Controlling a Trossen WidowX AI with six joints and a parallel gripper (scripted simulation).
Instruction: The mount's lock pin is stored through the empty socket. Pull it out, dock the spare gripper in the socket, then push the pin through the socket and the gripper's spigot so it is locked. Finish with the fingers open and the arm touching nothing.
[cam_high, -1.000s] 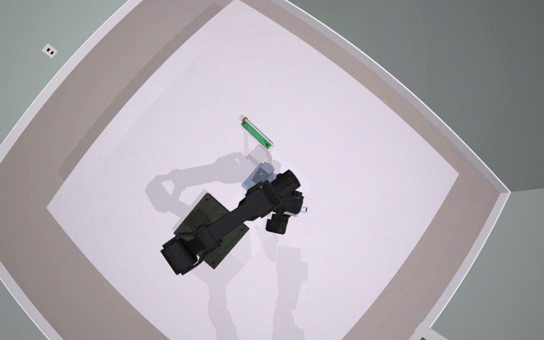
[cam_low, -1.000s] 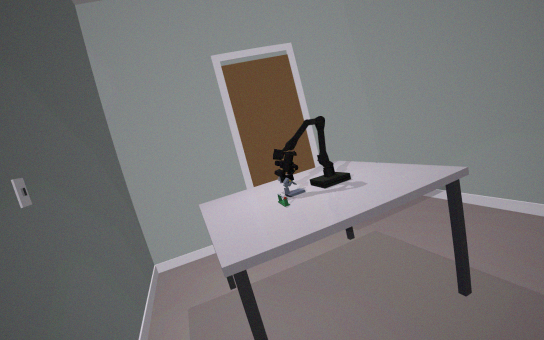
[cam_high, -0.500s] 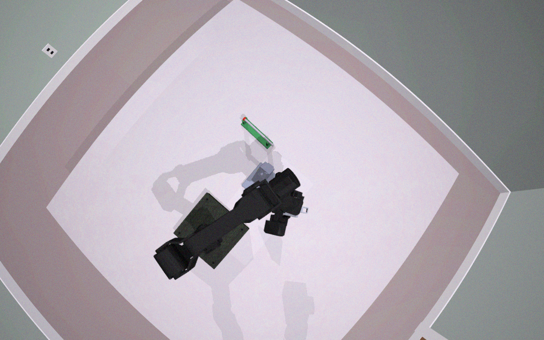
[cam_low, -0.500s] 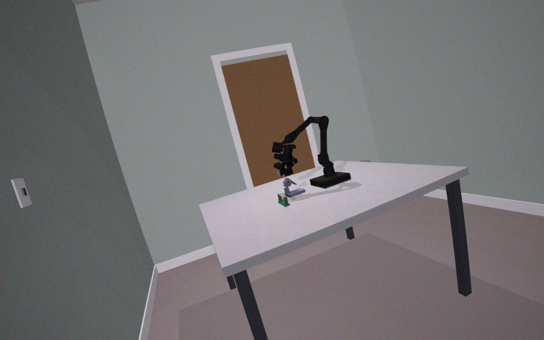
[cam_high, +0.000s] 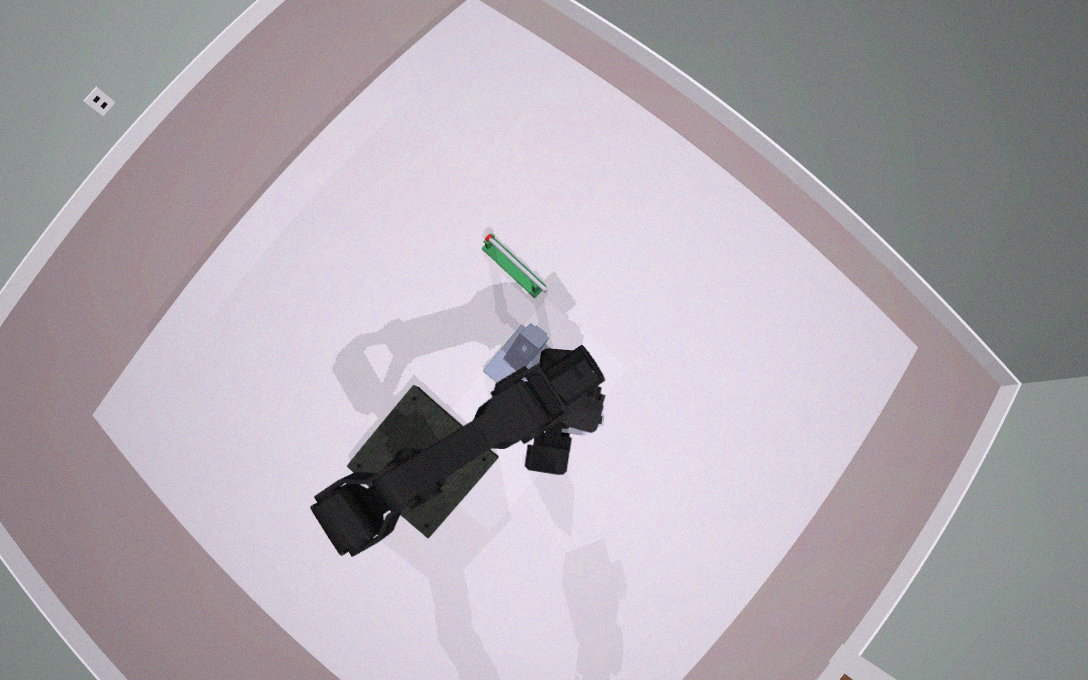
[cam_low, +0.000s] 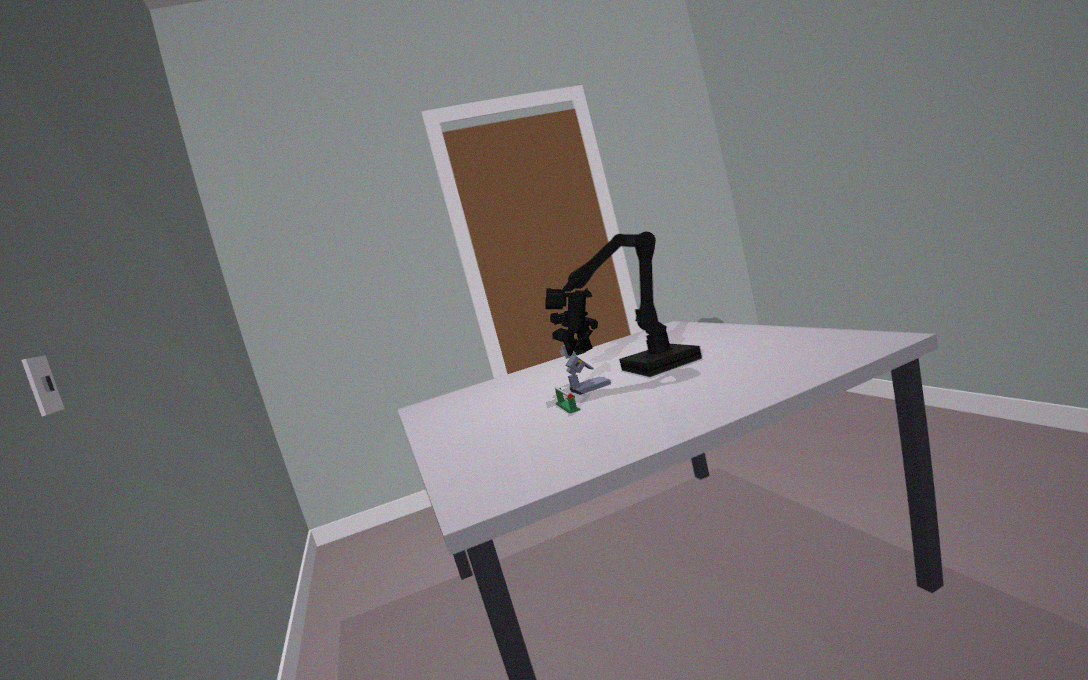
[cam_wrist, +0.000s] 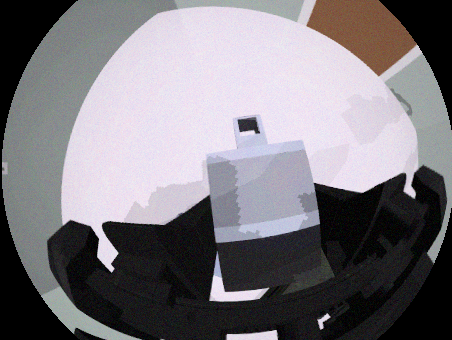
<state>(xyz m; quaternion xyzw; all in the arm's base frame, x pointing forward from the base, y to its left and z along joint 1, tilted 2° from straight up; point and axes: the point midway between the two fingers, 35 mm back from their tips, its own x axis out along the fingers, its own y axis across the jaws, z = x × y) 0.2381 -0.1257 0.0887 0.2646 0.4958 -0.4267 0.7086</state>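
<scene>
Right now my gripper tip is 5 cm short of the mount, 13 cm to the right of it and 4 cm above it. Round my gripper tip: spare gripper (2 cm above); then green cradle (16 cm ahead, 25 cm to the left, 7 cm below).
</scene>
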